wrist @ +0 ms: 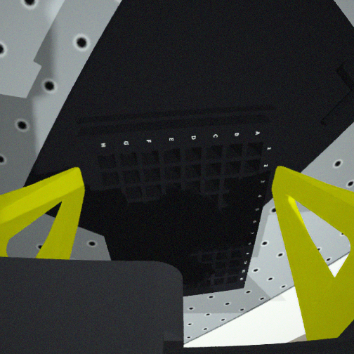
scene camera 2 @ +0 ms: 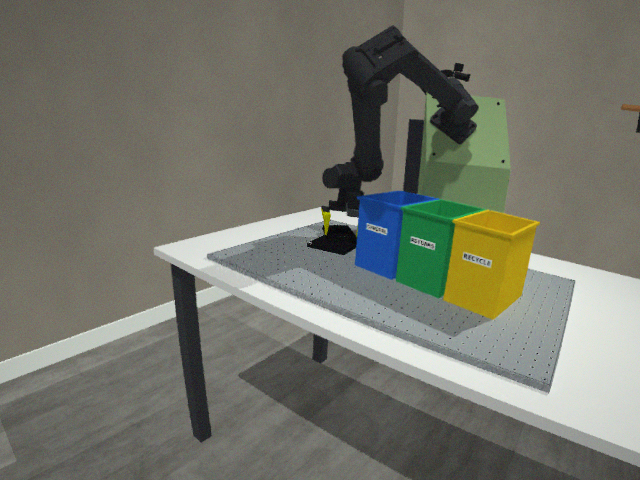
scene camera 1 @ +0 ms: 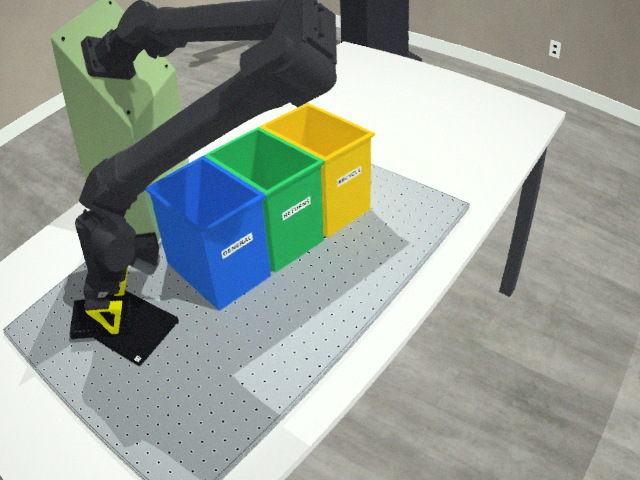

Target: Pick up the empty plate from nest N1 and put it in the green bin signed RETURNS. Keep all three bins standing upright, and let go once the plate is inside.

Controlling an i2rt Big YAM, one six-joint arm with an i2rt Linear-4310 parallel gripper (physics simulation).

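Places are measured from the arm's base along level axes (x ahead, y left, z up), in metres.
Where they show: gripper, fingertip midpoint: (scene camera 2: 341, 236) (scene camera 1: 117, 315); arm's base, link origin: (scene camera 2: 452, 124) (scene camera 1: 106, 60).
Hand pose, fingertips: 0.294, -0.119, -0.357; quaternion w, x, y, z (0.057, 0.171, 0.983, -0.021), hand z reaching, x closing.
Things, the pixels of their centre, and the offset from my fingertips, as dx, dy, dz. Level surfaces: height alone.
- black plate, body centre: (scene camera 1: 102, 316) (scene camera 2: 339, 233) -0.009, -0.030, +0.003
- black nest, body centre: (scene camera 1: 126, 322) (scene camera 2: 338, 241) +0.016, +0.011, -0.010
- green bin, body centre: (scene camera 1: 265, 198) (scene camera 2: 440, 245) -0.074, +0.340, +0.072
- blue GENERAL bin, body centre: (scene camera 1: 209, 232) (scene camera 2: 396, 232) -0.037, +0.214, +0.072
- yellow RECYCLE bin, body centre: (scene camera 1: 317, 167) (scene camera 2: 491, 260) -0.110, +0.466, +0.072
- grey perforated board, surface height: dz -0.017
The black plate (scene camera 1: 81, 325) (wrist: 187, 156), with a grid of wells and white letters, lies at the black nest (scene camera 1: 149, 330) (scene camera 2: 330, 244) (wrist: 200, 55) and reaches past the nest's edge in the wrist view. Its lower half is in dark shadow there. My gripper (scene camera 1: 118, 312) (wrist: 177, 177) is open, pointing down low over the plate, with one yellow finger on either side of it in the wrist view. Whether the fingertips touch the plate cannot be told. The green bin (scene camera 1: 297, 232) (scene camera 2: 422, 268) signed RETURNS stands upright in the middle of the row.
The blue GENERAL bin (scene camera 1: 206, 263) (scene camera 2: 372, 255) stands upright between the nest and the green bin. The yellow RECYCLE bin (scene camera 1: 348, 204) (scene camera 2: 485, 286) stands upright on the green bin's other side. All stand on a grey perforated board (scene camera 1: 330, 330) (scene camera 2: 547, 330). My arm passes behind the bins.
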